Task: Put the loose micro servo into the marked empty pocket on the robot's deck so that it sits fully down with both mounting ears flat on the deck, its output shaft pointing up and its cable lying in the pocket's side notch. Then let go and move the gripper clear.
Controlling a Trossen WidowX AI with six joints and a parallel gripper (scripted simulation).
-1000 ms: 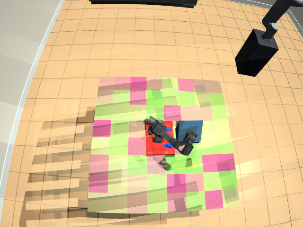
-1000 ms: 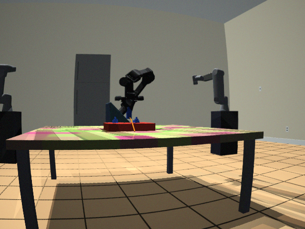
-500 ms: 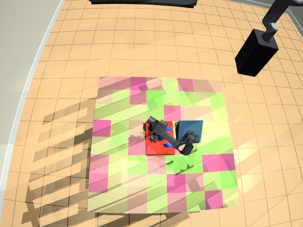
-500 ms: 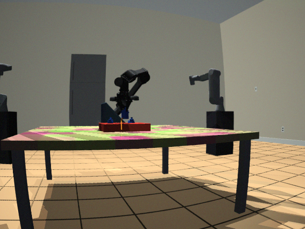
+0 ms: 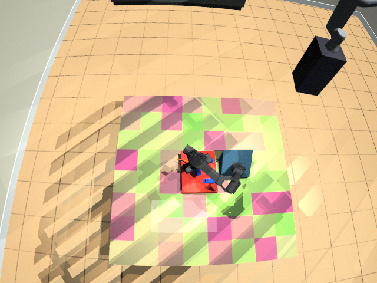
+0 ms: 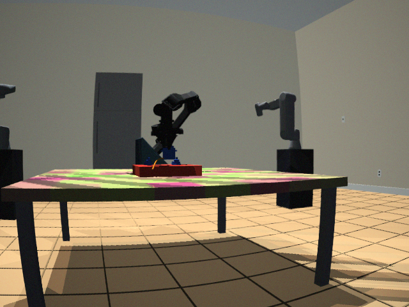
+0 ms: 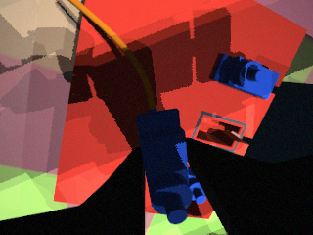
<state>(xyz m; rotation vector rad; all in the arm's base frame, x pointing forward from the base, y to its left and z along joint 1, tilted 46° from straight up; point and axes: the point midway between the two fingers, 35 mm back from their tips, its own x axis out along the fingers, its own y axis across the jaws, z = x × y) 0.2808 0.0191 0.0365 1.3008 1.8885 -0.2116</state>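
The red deck is 100 mm below my gripper tip and 10 mm ahead of it.
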